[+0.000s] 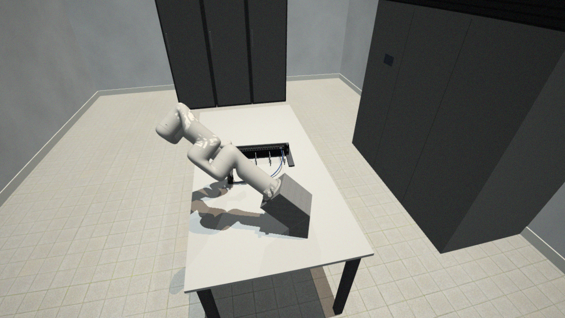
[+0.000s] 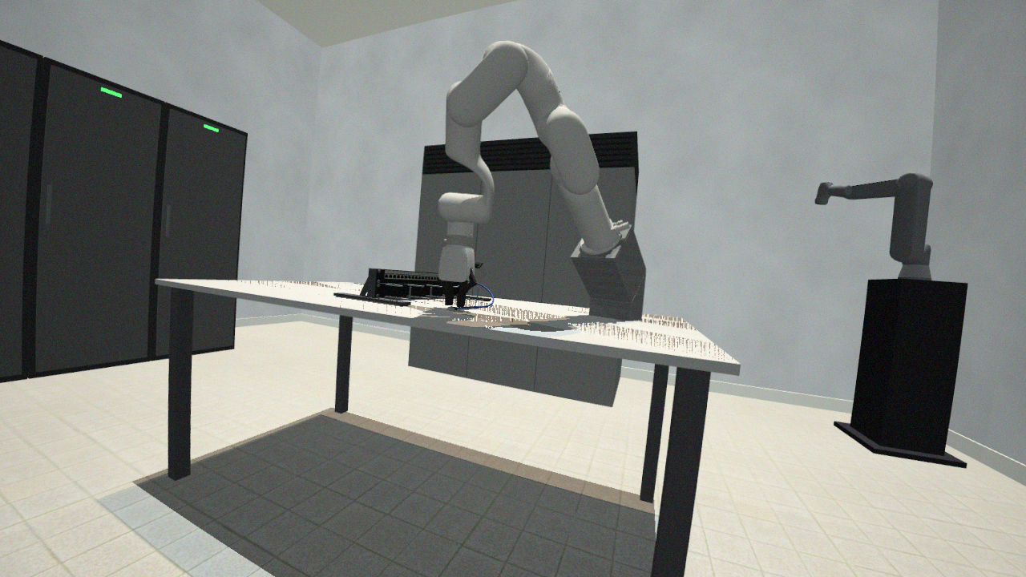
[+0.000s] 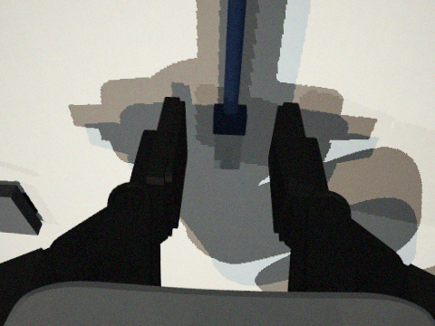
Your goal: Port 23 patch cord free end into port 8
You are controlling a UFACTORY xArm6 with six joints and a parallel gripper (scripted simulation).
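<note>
My hand is 30 mm above the patch cord plug and 20 mm to the right of it.
</note>
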